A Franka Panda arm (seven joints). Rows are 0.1 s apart.
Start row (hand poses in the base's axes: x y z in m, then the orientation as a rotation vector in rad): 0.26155 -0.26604 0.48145 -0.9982 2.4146 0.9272
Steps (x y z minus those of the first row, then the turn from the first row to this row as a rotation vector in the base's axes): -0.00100 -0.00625 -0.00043 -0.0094 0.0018 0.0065; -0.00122 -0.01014 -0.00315 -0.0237 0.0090 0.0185; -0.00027 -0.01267 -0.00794 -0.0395 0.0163 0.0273; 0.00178 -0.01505 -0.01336 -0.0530 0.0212 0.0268; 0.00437 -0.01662 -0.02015 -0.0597 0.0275 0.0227; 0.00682 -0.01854 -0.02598 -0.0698 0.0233 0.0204; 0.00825 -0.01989 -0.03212 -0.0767 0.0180 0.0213; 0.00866 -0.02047 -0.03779 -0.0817 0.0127 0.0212; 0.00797 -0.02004 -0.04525 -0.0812 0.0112 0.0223
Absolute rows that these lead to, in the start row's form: 0.26055 -0.27229 0.48102 -1.0096 2.4208 0.9202; 0.26033 -0.27618 0.47830 -1.0286 2.4331 0.9133; 0.26128 -0.27871 0.47351 -1.0440 2.4474 0.9035; 0.26333 -0.28109 0.46809 -1.0470 2.4609 0.8914; 0.26592 -0.28266 0.46130 -1.0426 2.4719 0.8868; 0.26837 -0.28458 0.45547 -1.0441 2.4759 0.8715; 0.26980 -0.28593 0.44933 -1.0488 2.4758 0.8600; 0.27021 -0.28651 0.44366 -1.0516 2.4748 0.8505; 0.26952 -0.28608 0.43620 -1.0532 2.4728 0.8504
